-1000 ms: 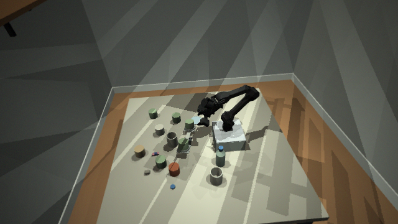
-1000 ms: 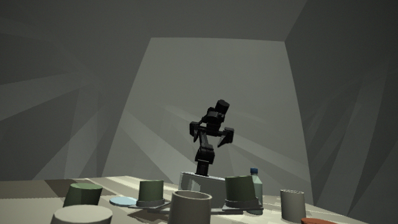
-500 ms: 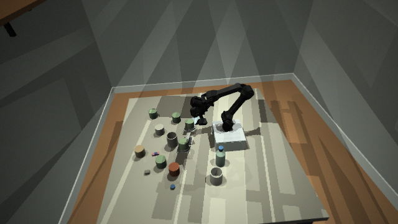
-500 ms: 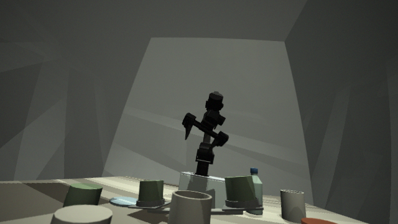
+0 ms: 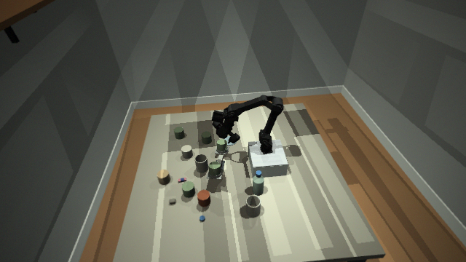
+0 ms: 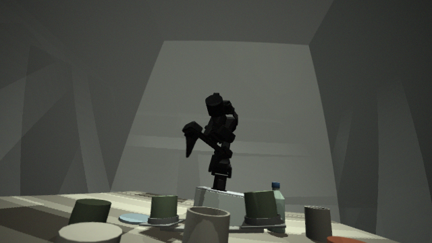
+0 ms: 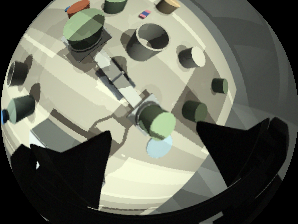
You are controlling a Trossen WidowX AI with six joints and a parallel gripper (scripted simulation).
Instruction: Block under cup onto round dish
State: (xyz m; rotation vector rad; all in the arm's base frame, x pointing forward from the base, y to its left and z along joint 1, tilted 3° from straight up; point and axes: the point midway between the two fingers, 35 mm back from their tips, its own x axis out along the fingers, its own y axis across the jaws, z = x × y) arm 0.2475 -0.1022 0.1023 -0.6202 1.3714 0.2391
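My gripper tip is now 7 cm to the left of the grey block and 15 cm above it. The rest, counted from my gripper tip: small balance 5 cm ahead, 5 cm to the left, 15 cm below; then orange cup 21 cm ahead, 29 cm to the left, 15 cm below; then round dish 8 cm behind, 17 cm to the right, 19 cm below.
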